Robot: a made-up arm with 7 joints.
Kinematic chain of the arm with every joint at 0, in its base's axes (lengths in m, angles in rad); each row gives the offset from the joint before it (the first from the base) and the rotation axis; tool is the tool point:
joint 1: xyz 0 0 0 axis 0 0.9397 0.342
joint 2: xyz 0 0 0 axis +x
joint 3: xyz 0 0 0 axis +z
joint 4: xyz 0.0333 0 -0.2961 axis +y
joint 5: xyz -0.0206 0 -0.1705 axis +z
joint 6: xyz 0 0 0 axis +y
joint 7: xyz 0 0 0 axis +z
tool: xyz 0 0 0
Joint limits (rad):
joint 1: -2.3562..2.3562
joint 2: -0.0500..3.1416
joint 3: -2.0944..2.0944
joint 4: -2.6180..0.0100
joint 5: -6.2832..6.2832
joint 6: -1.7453..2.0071
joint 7: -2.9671..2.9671
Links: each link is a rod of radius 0.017 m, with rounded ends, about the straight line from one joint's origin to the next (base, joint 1, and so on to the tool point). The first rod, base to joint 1, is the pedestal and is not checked.
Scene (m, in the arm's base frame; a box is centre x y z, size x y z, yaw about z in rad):
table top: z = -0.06
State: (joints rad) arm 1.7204 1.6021 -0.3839 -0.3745 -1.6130 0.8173 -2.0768
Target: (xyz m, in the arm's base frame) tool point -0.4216 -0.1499 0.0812
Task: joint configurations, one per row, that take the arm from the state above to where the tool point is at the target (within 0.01 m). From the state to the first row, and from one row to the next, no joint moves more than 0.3 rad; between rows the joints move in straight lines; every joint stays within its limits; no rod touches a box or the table.
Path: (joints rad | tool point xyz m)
1: 1.7942 1.3424 -0.4593 -0.4512 -1.6130 0.8173 -2.0768 | -0.2940 0.3459 0.1098
2: 1.8680 1.0827 -0.5346 -0.5278 -1.6130 0.8173 -2.0768 | -0.3809 0.2408 0.1147
3: 1.9418 0.8230 -0.6100 -0.6045 -1.6130 0.8173 -2.0768 | -0.4328 0.1144 0.1148
4: 2.0156 0.5633 -0.6854 -0.6812 -1.6130 0.8173 -2.0768 | -0.4461 -0.0204 0.1051
5: 2.0894 0.3035 -0.7608 -0.7578 -1.6130 0.8173 -2.0768 | -0.4216 -0.1499 0.0812

